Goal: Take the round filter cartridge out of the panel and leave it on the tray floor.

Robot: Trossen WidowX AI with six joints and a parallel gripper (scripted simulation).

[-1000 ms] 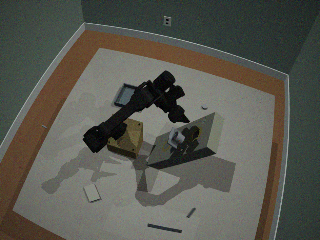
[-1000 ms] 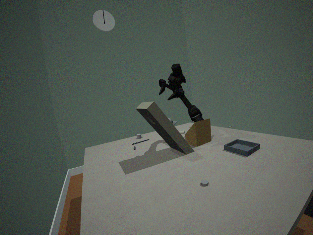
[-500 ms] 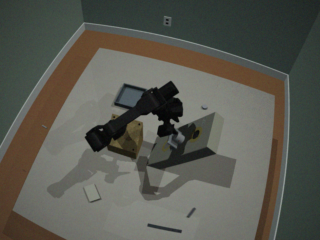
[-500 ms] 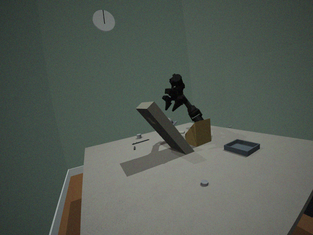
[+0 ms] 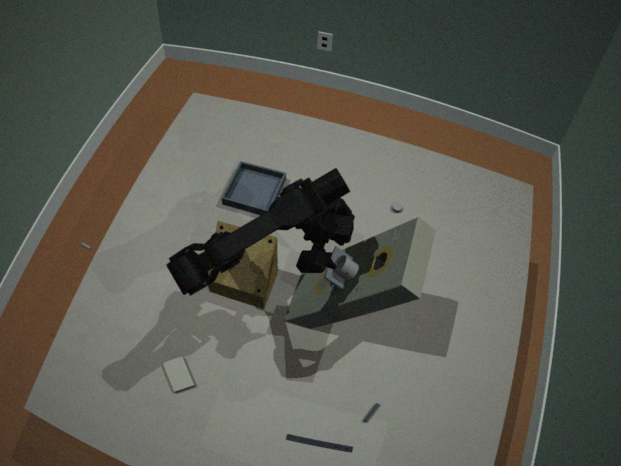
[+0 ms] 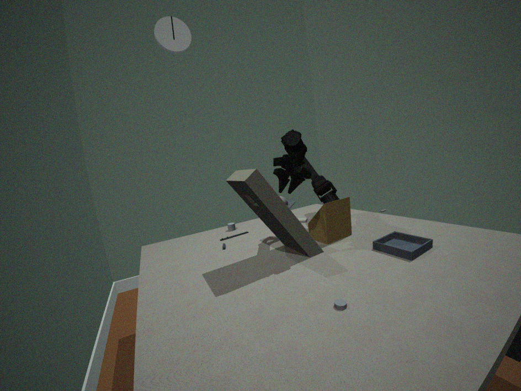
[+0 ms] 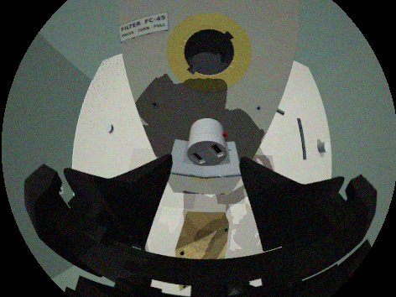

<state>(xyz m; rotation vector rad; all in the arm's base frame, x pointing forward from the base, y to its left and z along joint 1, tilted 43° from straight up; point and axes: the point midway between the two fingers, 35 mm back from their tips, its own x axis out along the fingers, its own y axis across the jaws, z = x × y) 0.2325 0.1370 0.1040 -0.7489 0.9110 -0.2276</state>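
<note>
The round filter cartridge is 40 mm below my gripper tip and 20 mm ahead of it. Also, from my gripper tip: blue-grey tray 360 mm behind, 240 mm to the left, 240 mm below; white block 380 mm to the right, 260 mm behind, 240 mm below; short dark bar 250 mm to the right, 250 mm below, 230 mm ahead.
</note>
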